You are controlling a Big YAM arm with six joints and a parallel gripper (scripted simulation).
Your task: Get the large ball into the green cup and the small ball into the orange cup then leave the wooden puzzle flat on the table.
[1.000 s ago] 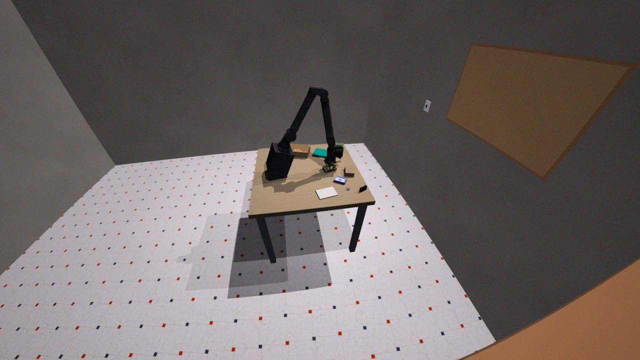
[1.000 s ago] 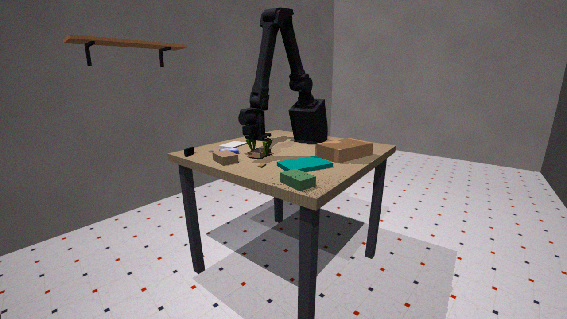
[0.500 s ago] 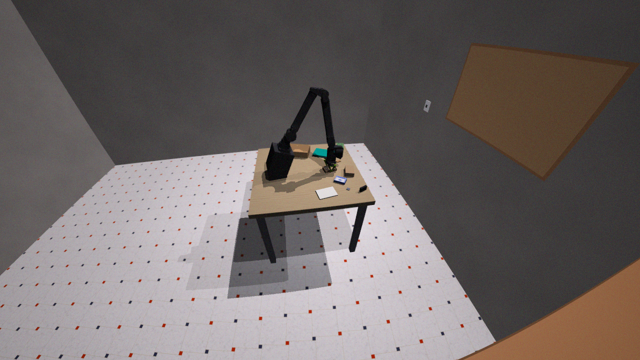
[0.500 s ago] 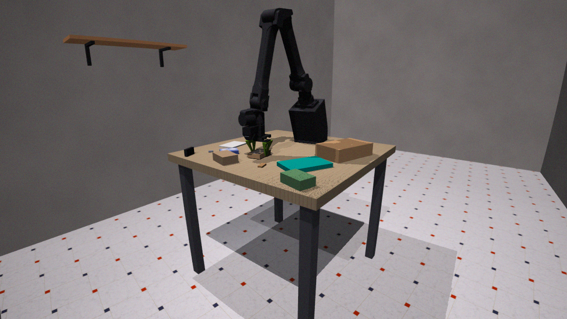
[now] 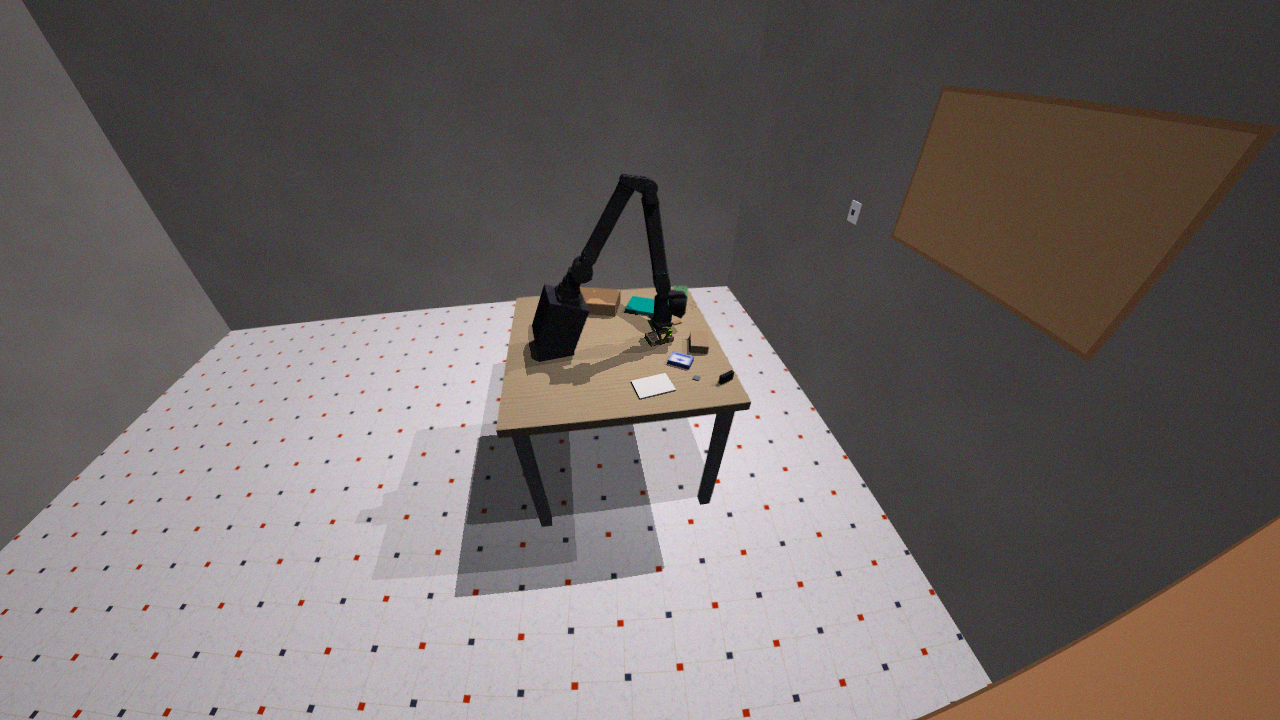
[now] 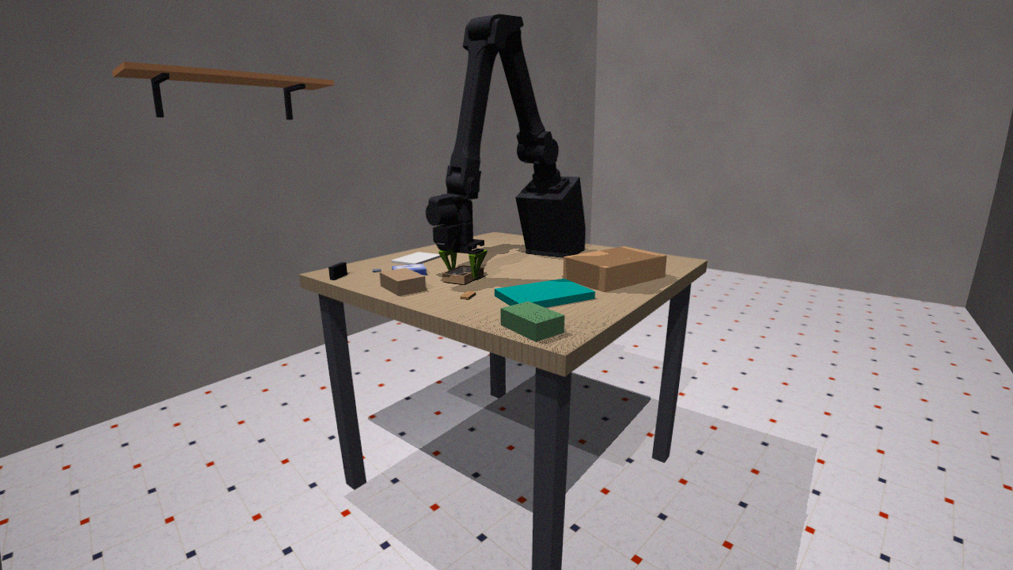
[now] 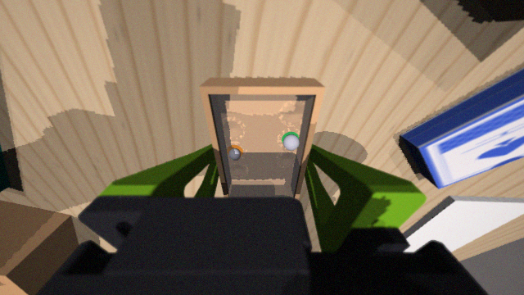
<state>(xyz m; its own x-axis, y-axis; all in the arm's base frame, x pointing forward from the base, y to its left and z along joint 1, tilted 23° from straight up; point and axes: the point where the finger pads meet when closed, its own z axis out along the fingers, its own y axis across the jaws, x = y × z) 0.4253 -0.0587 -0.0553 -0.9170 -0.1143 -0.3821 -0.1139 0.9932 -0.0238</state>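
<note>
Right now the wooden puzzle is 1 cm below my hand. Also, from my hand: teal slab (26 cm to the left, 3 cm ahead, 1 cm below); blue-and-white box (17 cm to the right, 4 cm ahead); small brown block (15 cm ahead, 8 cm to the right).
</note>
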